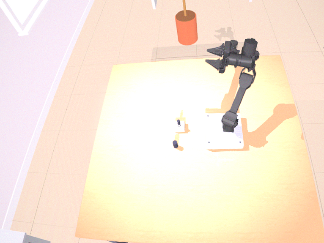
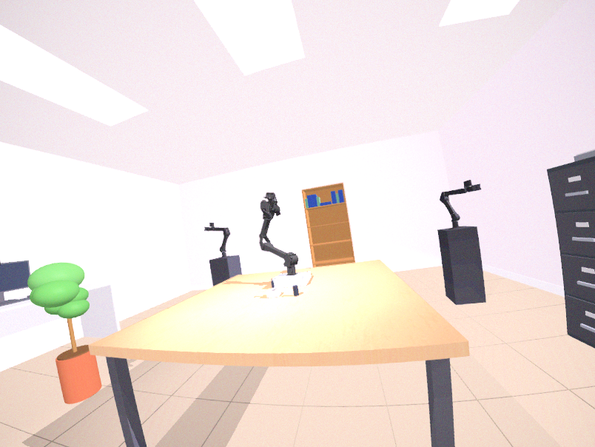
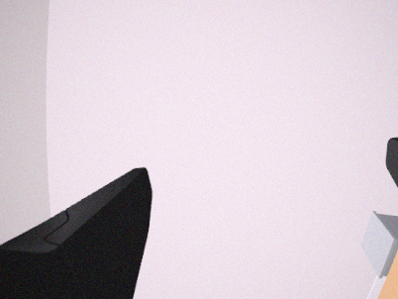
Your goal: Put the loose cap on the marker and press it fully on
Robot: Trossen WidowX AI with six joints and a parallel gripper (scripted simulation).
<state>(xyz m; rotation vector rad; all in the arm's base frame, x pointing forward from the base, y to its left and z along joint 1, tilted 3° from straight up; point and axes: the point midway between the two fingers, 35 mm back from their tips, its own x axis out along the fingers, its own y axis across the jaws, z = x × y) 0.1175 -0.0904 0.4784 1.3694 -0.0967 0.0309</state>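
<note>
Now: the marker cap 18 cm ahead of my gripper tip, 20 cm to the left of it and 51 cm below it.
</note>
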